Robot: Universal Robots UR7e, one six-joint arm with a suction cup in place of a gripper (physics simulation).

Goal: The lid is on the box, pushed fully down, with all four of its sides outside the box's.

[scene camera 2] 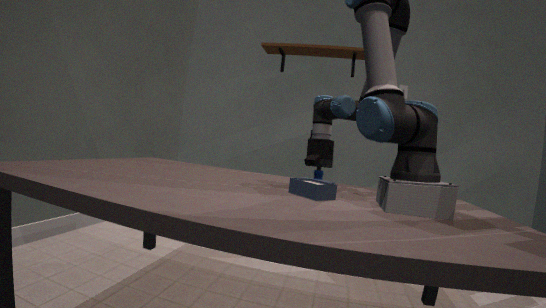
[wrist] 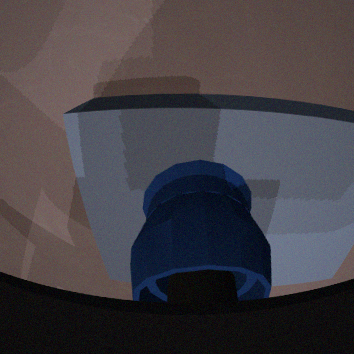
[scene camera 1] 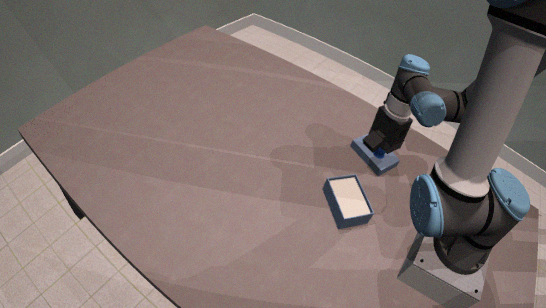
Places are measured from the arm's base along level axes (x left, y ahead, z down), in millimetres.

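Pixels of known places: hand, tool point: (scene camera 2: 318, 179) (wrist: 197, 209) (scene camera 1: 378, 154); arm's base, link origin: (scene camera 2: 414, 180) (scene camera 1: 459, 247).
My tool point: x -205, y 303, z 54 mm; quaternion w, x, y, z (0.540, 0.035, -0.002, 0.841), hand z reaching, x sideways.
Observation:
Ahead of a thing's pixels: the offset from my tool point to its top centre. Level surfaces: height alone.
The blue-grey lid {dx -22, dy +11, dz +9 mm} (scene camera 1: 387, 163) (wrist: 305, 155) lies on the table apart from the box, with its flat closed face up. The dark blue box {dx +203, dy +7, dz -12 mm} (scene camera 1: 354, 221) (scene camera 2: 302, 189) stands upright, open at the top, with a cream inside, beside the lid and nearer the table's front. In the second scene view I cannot make out the lid behind the box. My gripper, a blue suction cup (scene camera 1: 380, 153) (scene camera 2: 318, 175) (wrist: 199, 200), is at the lid's top face, over its middle part. It is open, with no hold on the lid. Whether the cup's lip touches the lid is hard to tell.
The brown table {dz +35 mm} (scene camera 1: 190, 150) (scene camera 2: 150, 200) carries both parts. The arm's grey base block (scene camera 1: 440, 285) (scene camera 2: 417, 199) stands on it to the right of the box. A wooden shelf (scene camera 2: 312, 50) is on the wall behind.

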